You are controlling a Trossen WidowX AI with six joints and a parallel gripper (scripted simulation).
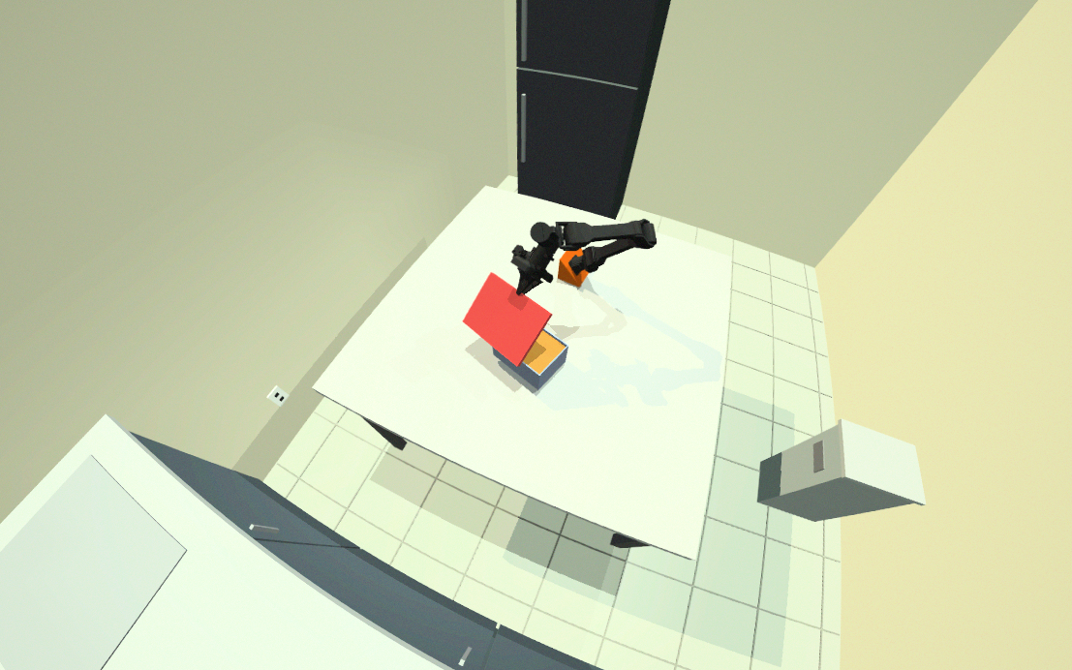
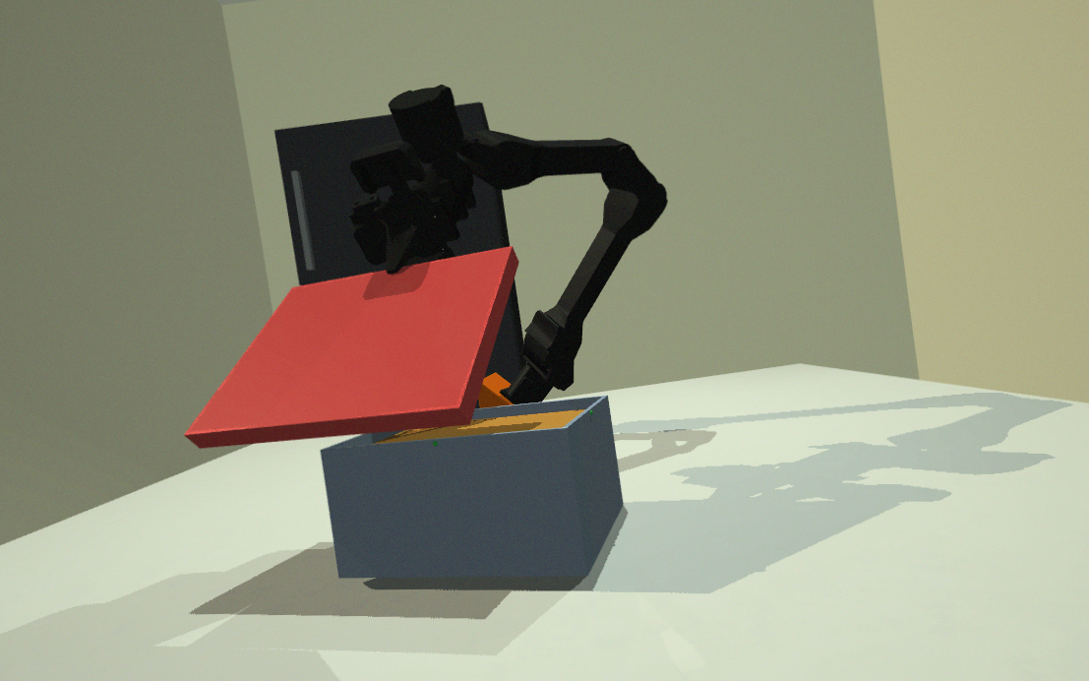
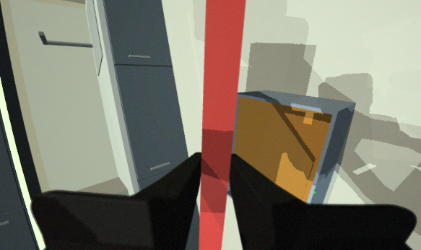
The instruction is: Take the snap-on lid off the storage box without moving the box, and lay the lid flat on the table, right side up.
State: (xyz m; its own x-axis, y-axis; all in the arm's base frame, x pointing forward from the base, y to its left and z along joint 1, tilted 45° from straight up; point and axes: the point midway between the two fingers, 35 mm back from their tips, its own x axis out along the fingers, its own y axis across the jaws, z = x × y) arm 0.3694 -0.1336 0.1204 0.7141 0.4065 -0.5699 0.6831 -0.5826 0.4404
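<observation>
My gripper tip is 60 mm short of the red lid, 10 mm to the left of it and 50 mm above it. Round my gripper tip: grey-blue storage box 50 mm ahead, 70 mm to the left, 180 mm below.
</observation>
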